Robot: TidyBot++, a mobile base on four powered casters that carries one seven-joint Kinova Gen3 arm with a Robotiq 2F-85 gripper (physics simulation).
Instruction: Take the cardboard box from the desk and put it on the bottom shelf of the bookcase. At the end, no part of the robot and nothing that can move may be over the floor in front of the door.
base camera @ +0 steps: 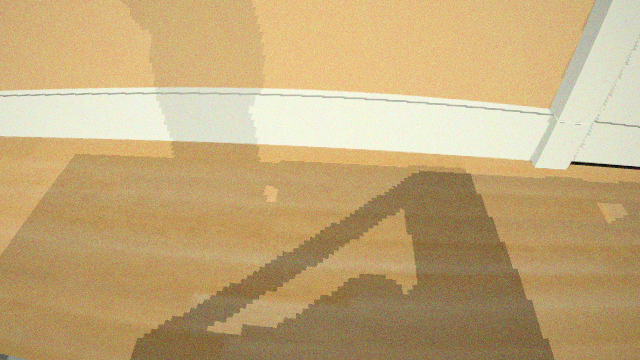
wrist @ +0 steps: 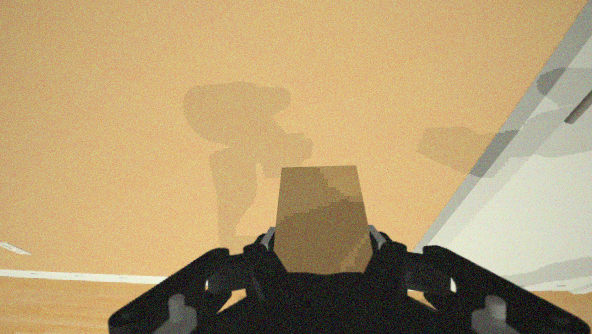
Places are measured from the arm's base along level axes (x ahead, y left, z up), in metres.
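Pixels of known places: gripper, fingertip midpoint: (wrist: 320, 238).
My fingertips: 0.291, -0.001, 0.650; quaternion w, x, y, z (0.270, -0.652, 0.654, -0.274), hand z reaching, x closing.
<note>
Behind a point stands the place of what it marks, as x, y, z.
The cardboard box (wrist: 324, 220) @[0.292, -0.003, 0.674] is brown and sits between the two fingertips at the lower middle of the wrist view. My gripper (wrist: 320, 238) @[0.291, -0.001, 0.650] is shut on it, with one finger on its left side and one on its right. The box is held up in front of an orange wall, with its near end hidden by the gripper body. The white door (wrist: 550, 200) @[0.510, -0.535, 0.354] (base camera: 620, 85) @[0.512, -0.405, -0.247] stands at the right in both views, with part of its handle at the right edge of the wrist view. The desk and the bookcase do not show.
The orange wall (base camera: 375, 45) @[0.537, -0.060, -0.238] (wrist: 125, 165) @[0.546, 0.425, 0.490] crosses both views, with a white baseboard (base camera: 350, 120) @[0.524, -0.035, -0.346] (wrist: 75, 277) @[0.548, 1.322, -0.342] along its foot. The white door frame (base camera: 575, 90) @[0.501, -0.329, -0.258] rises at the right. Shadows of the robot lie on the wooden floor (base camera: 300, 200) @[0.416, 0.027, -0.397], the wall and the door.
</note>
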